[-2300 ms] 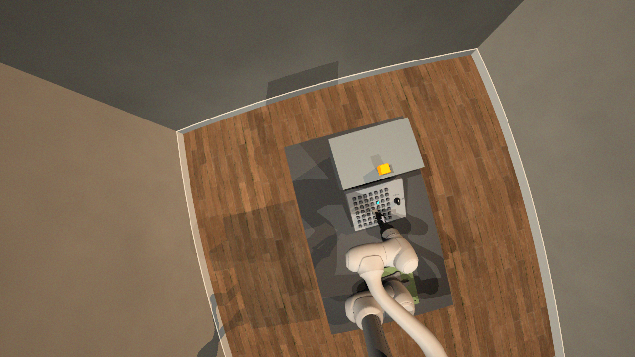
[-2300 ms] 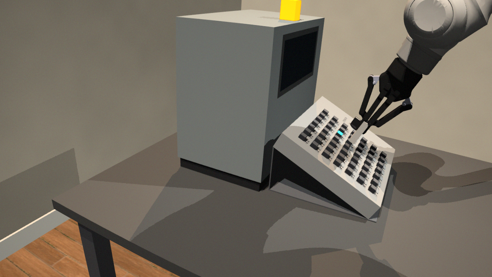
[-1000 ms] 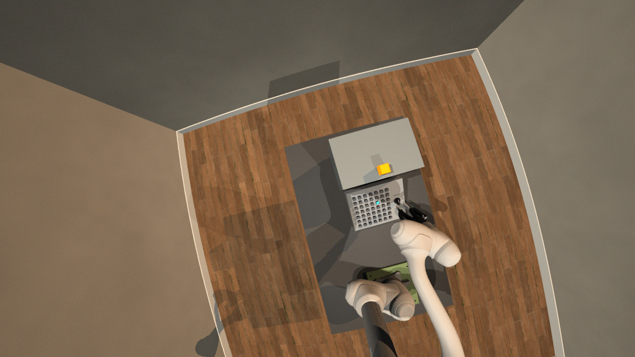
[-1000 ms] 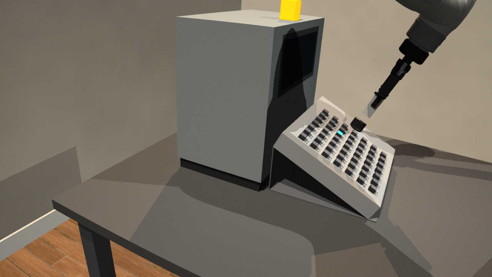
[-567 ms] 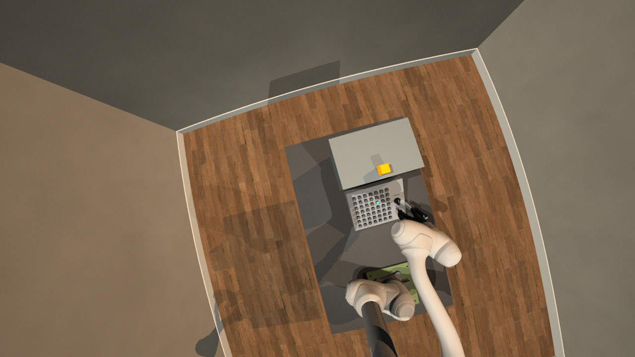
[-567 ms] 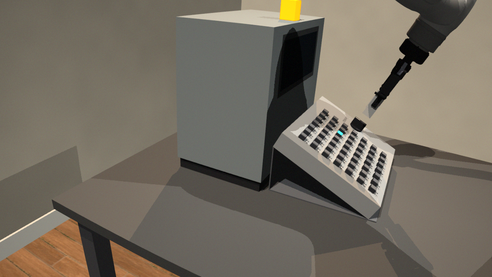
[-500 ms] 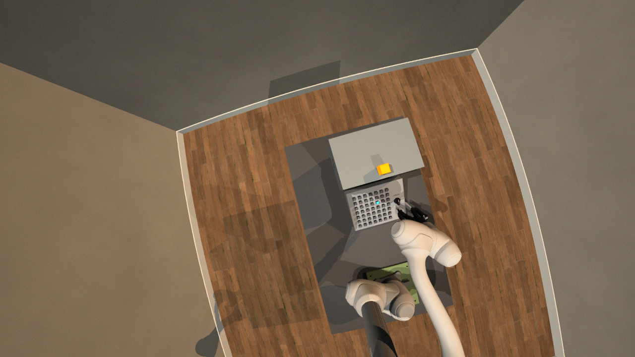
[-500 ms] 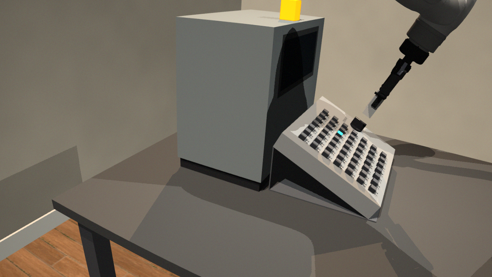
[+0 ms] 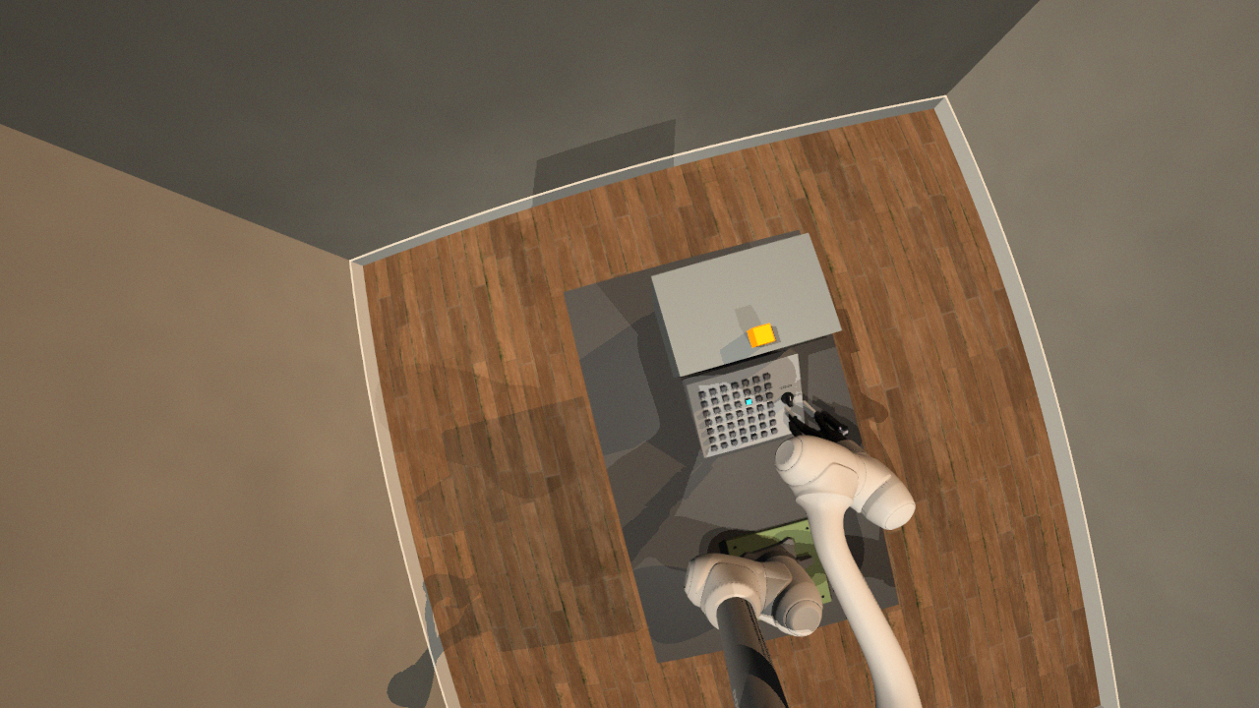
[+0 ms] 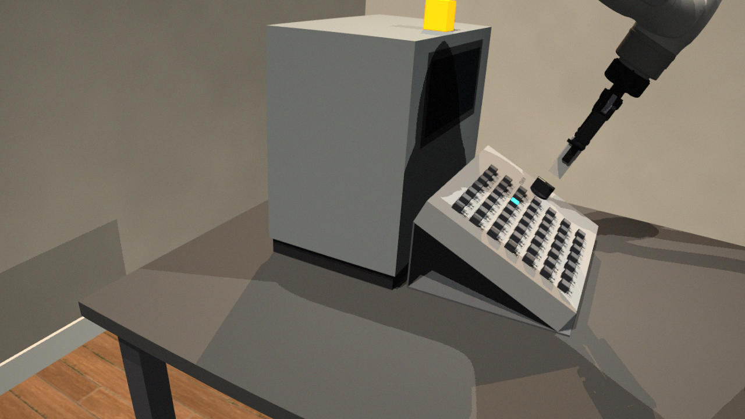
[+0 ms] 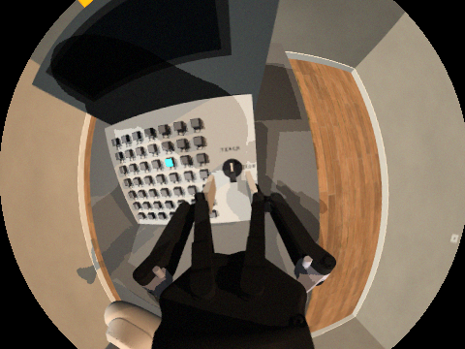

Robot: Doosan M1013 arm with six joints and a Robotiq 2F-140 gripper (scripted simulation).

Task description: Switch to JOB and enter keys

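Right now my hand is 7 cm above the black selector knob, 4 cm short of it and 1 cm to the left of it. Round my hand: sloped grey keypad: 12 cm below, 10 cm to the left, 7 cm ahead.
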